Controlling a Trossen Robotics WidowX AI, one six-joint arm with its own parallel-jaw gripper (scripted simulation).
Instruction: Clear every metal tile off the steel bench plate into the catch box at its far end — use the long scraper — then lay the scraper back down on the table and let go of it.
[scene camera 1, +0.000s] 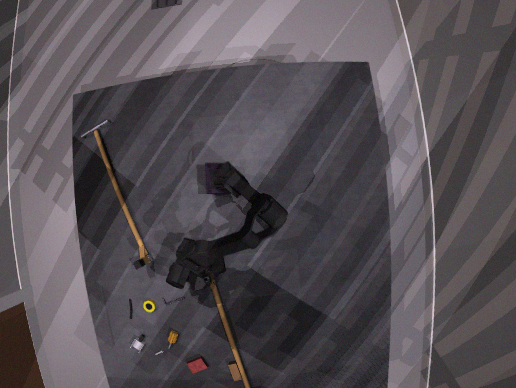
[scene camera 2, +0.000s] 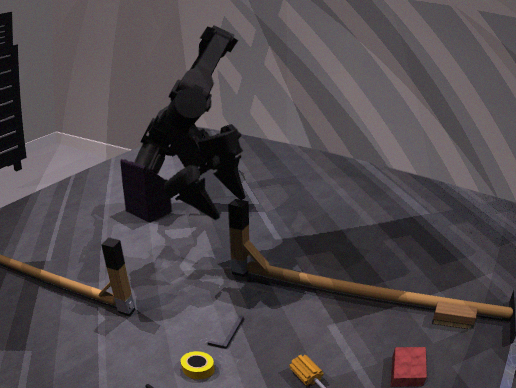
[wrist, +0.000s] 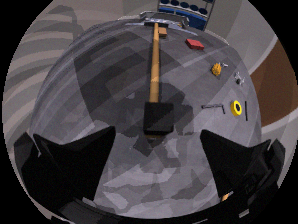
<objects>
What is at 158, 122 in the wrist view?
A long wooden-handled scraper.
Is my gripper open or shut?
Open.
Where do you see my gripper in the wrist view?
160, 133
</objects>
